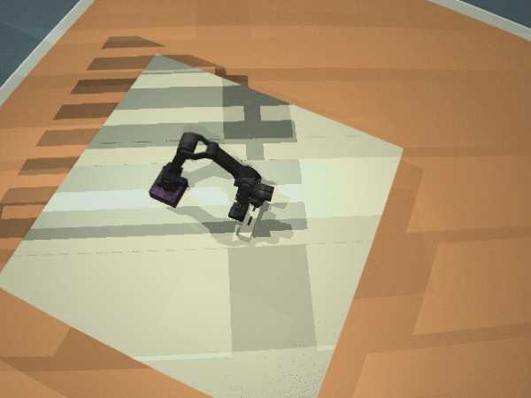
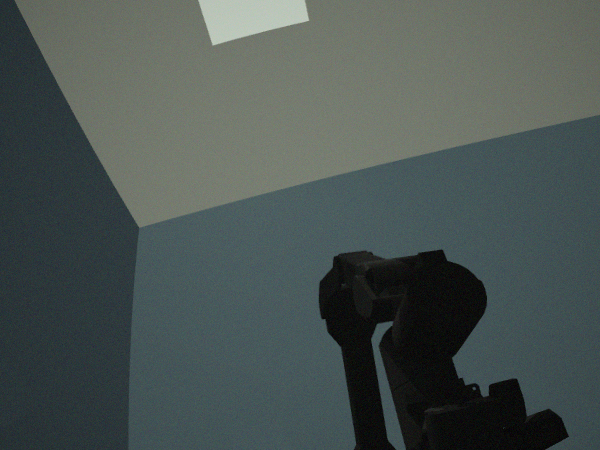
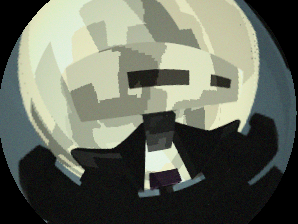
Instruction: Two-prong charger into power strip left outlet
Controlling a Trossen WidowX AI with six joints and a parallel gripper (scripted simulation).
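My gripper tip is 2 cm short of the dark two-prong charger and 1 cm below it.
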